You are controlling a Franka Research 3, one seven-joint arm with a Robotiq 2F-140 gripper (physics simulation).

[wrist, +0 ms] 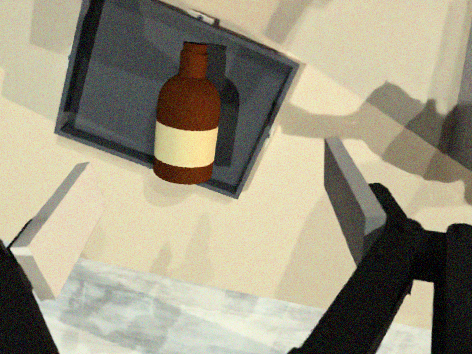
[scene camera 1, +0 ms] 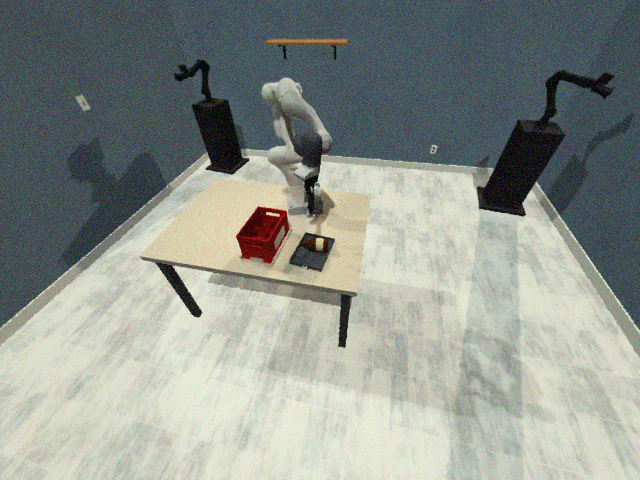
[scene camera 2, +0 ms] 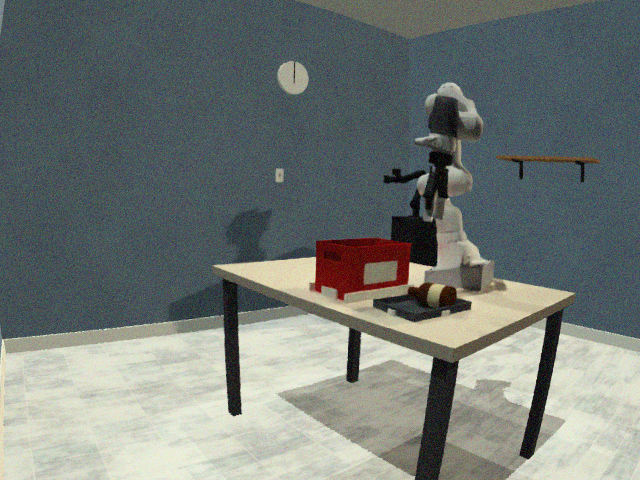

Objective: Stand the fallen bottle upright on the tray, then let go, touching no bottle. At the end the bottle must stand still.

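Observation:
A brown bottle (scene camera 1: 318,244) (scene camera 2: 436,295) (wrist: 187,115) with a cream label lies on its side on the dark tray (scene camera 1: 307,259) (scene camera 2: 400,308) (wrist: 112,90). Its neck points toward the crate side, and in the wrist view its base overlaps the tray's near rim. My gripper (scene camera 1: 311,214) (scene camera 2: 434,214) (wrist: 208,173) is open and empty. It hangs above the table, on the robot-base side of the tray, touching nothing. In the wrist view the bottle shows ahead, between the widely spread finger pads.
A red crate (scene camera 1: 254,250) (scene camera 2: 338,268) stands on the table (scene camera 1: 206,222) (scene camera 2: 273,279) beside the tray, close to its neck-side edge. The robot's base is at the table's back. Two black pedestals with small dark arms stand on the floor beyond the table.

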